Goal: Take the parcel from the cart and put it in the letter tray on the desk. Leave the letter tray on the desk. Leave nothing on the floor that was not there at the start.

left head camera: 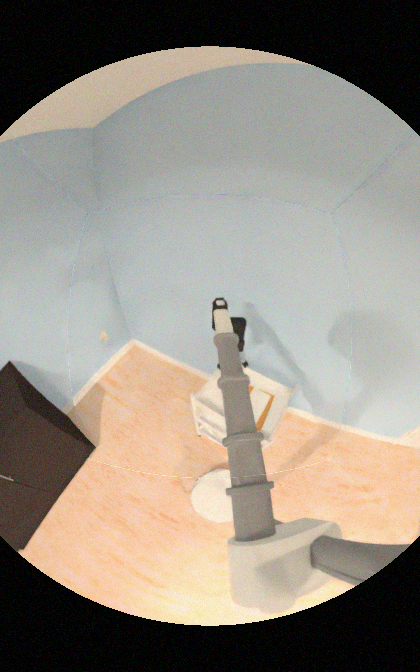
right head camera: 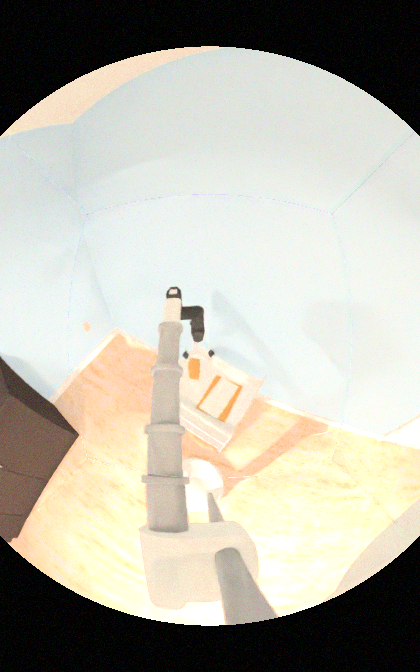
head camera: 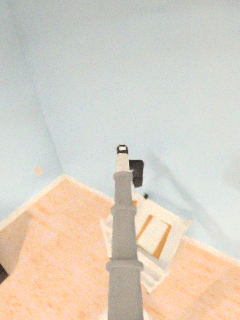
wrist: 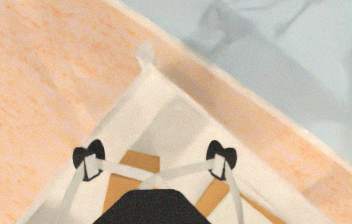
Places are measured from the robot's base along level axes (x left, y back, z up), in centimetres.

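Where they show: gripper, fingertip midpoint: [head camera: 135,199] [wrist: 156,153].
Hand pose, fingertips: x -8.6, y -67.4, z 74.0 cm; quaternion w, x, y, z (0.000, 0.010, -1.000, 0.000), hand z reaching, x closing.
After its pixels a point has its place.
A white cart [head camera: 176,227] {x -34.9, y -51.7, z 63.4 cm} [left head camera: 282,395] [right head camera: 249,387] stands by the wall. An orange-brown box [right head camera: 194,368] [wrist: 114,192] {x -4.5, y -63.8, z 76.5 cm}, which looks like the parcel, is on its top, partly hidden behind my wrist in the wrist view. A white rectangular item [head camera: 154,236] {x -19.1, y -45.9, z 64.8 cm} [right head camera: 221,397] with orange-brown strips along its sides lies beside it. My gripper [right head camera: 198,354] [wrist: 156,153] {x -8.6, y -67.4, z 74.0 cm} is open, fingertips wide apart, above the cart's top. The fingertips show past the box's far end in the wrist view; their height over it is hard to tell. The letter tray and desk are not recognisable in these views.
A dark brown piece of furniture [left head camera: 42,445] [right head camera: 30,445] stands at the left. A round white shape [left head camera: 212,496] [right head camera: 204,482] is on the floor side of the cart, partly behind my arm. Pale blue walls rise close behind the cart, with a room corner to its left.
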